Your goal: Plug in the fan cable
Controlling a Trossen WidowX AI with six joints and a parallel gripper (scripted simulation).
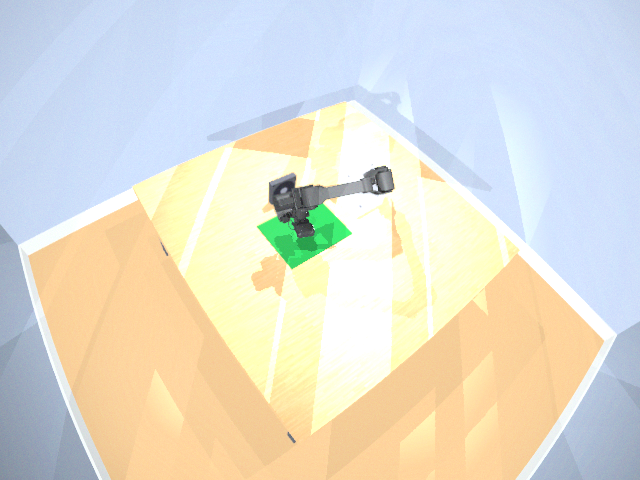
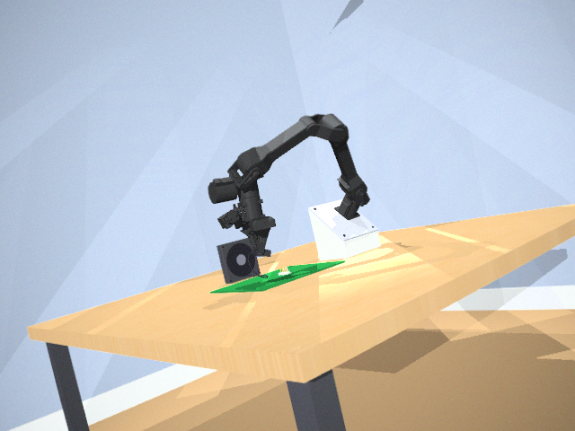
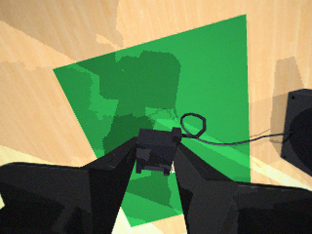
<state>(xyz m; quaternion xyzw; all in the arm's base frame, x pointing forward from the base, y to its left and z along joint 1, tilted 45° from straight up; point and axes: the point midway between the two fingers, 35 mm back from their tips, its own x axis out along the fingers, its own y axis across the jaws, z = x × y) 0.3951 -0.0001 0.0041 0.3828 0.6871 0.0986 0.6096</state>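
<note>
Right now my gripper tip is 60 mm past the green board, 20 mm to the left of it and 90 mm above it. Round my gripper tip: white four-pin header (80 mm behind, 10 mm to the right, 80 mm below); black fan (90 mm behind, 200 mm to the right, 20 mm below); dark fan plug (10 mm behind).
</note>
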